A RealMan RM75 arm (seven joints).
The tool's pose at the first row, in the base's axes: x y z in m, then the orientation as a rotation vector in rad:
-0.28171 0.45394 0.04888 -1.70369 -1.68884 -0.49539
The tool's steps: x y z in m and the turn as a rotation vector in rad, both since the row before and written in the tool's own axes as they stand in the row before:
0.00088 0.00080 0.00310 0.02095 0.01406 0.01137
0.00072 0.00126 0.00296 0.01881 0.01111 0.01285
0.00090 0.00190 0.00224 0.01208 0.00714 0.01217
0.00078 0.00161 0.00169 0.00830 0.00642 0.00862
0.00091 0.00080 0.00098 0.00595 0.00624 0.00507
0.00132 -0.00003 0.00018 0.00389 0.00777 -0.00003
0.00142 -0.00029 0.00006 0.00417 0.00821 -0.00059
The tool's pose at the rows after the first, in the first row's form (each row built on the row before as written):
-0.28144 0.45677 0.04717 -1.69020 -1.66791 -0.48170
-0.28076 0.45945 0.04537 -1.68076 -1.64778 -0.46708
-0.27933 0.46182 0.04404 -1.67756 -1.63128 -0.45584
-0.27808 0.46370 0.04305 -1.67477 -1.61863 -0.44918
-0.27743 0.46510 0.04283 -1.67115 -1.60939 -0.44623
-0.27731 0.46614 0.04365 -1.66458 -1.60369 -0.44882
-0.27739 0.46713 0.04470 -1.65718 -1.59817 -0.45177

